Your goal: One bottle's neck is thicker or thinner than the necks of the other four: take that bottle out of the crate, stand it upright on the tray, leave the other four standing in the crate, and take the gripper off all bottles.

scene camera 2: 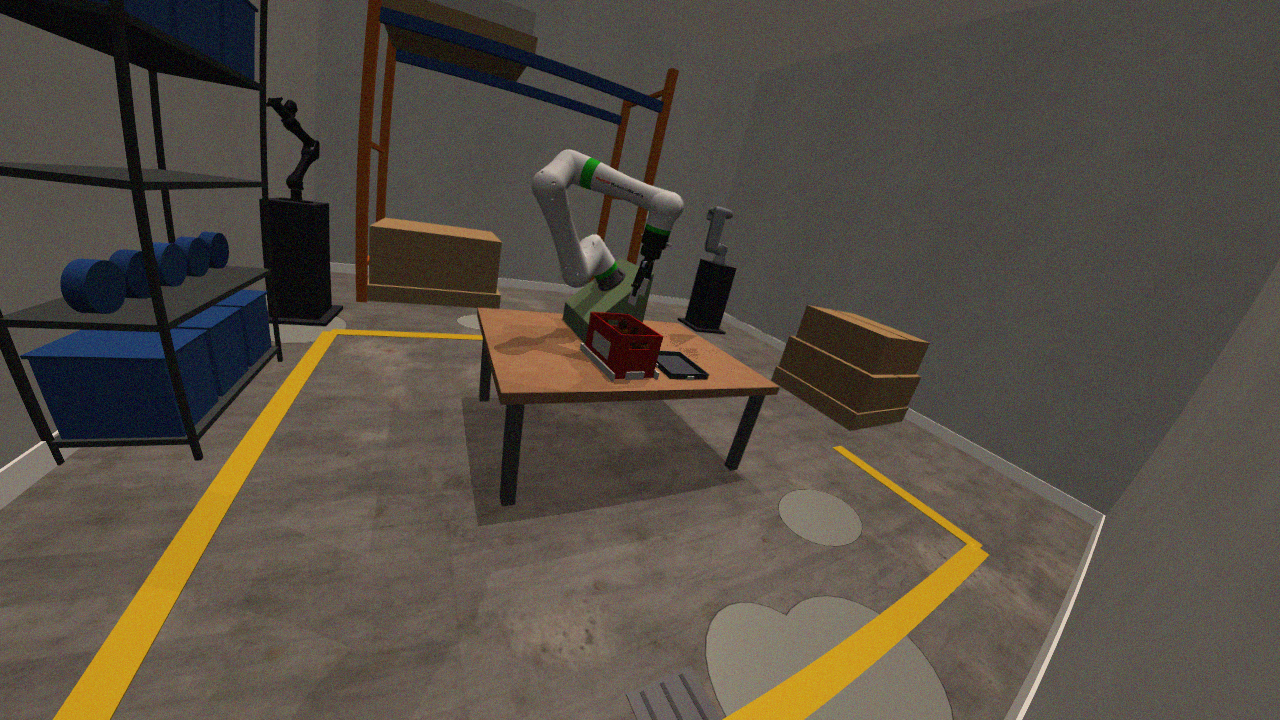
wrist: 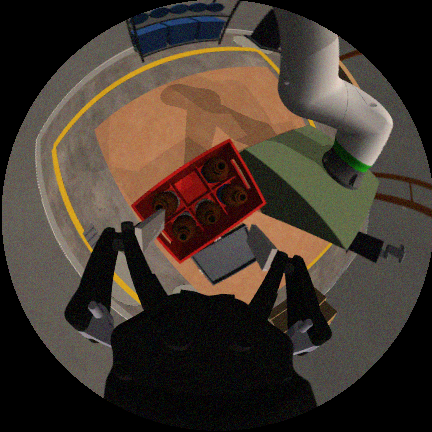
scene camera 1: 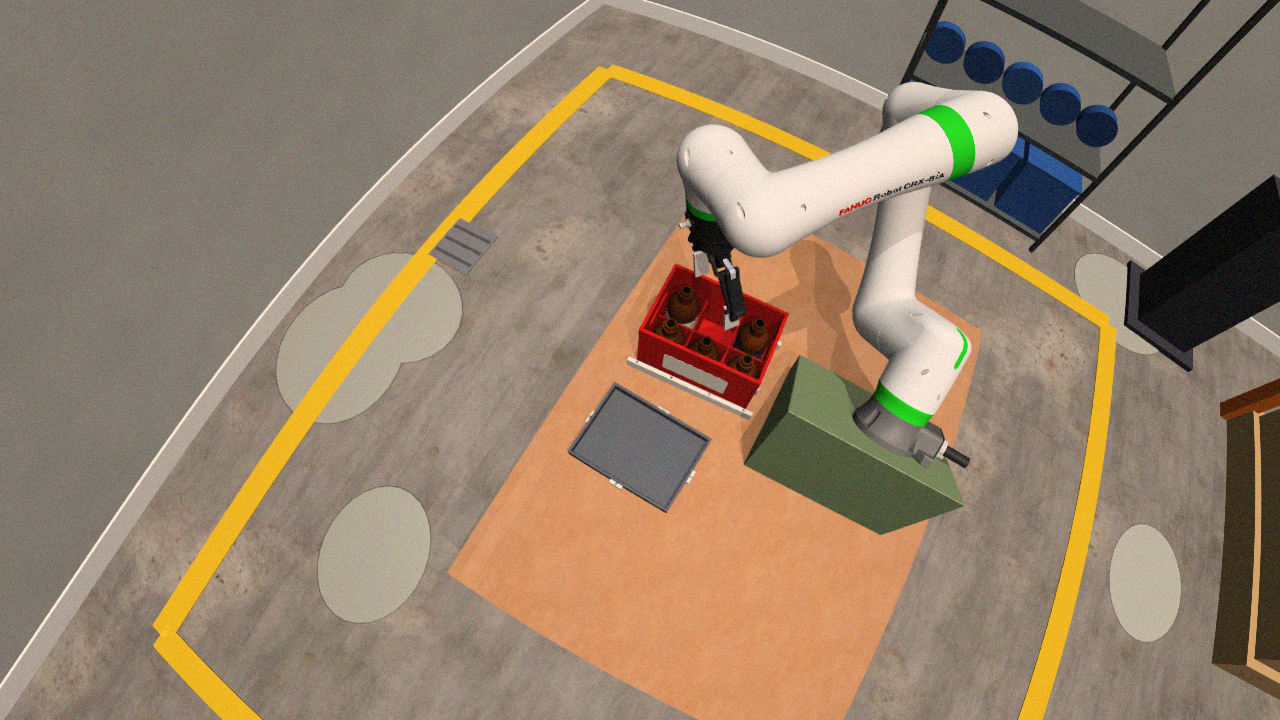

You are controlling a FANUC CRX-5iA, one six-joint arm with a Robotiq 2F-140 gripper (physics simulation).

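Seen in the pictures: gripper, fingertip midpoint: [scene camera 2: 636,299] [wrist: 207,226] [scene camera 1: 716,299]; arm's base, origin of the base link: [scene camera 2: 612,281] [wrist: 341,169] [scene camera 1: 884,434].
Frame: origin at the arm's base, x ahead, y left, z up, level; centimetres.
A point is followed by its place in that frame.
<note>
The red crate [scene camera 1: 651,351] {y 2.6, x 50.0, z -16.4 cm} [scene camera 2: 633,358] {y -8.1, x 54.5, z -18.2 cm} [wrist: 256,200] {y -0.7, x 26.9, z -12.2 cm} stands on the table. Brown bottles stand upright in it: in the wrist view, one at the upper right [wrist: 216,170] {y -12.8, x 33.9, z -11.2 cm}, one at the left [wrist: 165,201] {y -11.9, x 48.4, z -12.4 cm}, and a row of three along the tray side, with the middle one [wrist: 208,212] {y -4.4, x 40.3, z -11.6 cm} between two others. The compartment between the upper-right and left bottles is empty. I cannot tell which neck differs. The grey tray [scene camera 1: 640,447] {y 19.6, x 41.8, z -26.0 cm} [scene camera 2: 682,364] {y 24.7, x 40.1, z -25.9 cm} [wrist: 225,255] {y 19.4, x 42.3, z -25.9 cm} lies empty beside the crate. My gripper [scene camera 1: 716,293] {y -6.0, x 41.8, z 1.6 cm} [scene camera 2: 640,297] {y -6.0, x 41.8, z 1.6 cm} [wrist: 207,226] {y -6.0, x 41.8, z 1.6 cm} is open and empty, above the crate, touching no bottle that I can see.
A green block [scene camera 1: 841,456] {y 10.2, x 6.9, z 3.6 cm} [wrist: 305,185] {y -1.4, x 17.4, z -2.3 cm} carries the arm's base beside the crate and tray. A pale strip [scene camera 1: 689,386] {y 2.3, x 39.7, z -23.5 cm} runs along the crate's tray side. The wooden table [scene camera 1: 698,600] {y 42.2, x 13.1, z -26.5 cm} [scene camera 2: 537,367] {y -41.7, x 46.9, z -26.5 cm} bears them all. A shelf rack [scene camera 2: 143,232] stands off the table.
</note>
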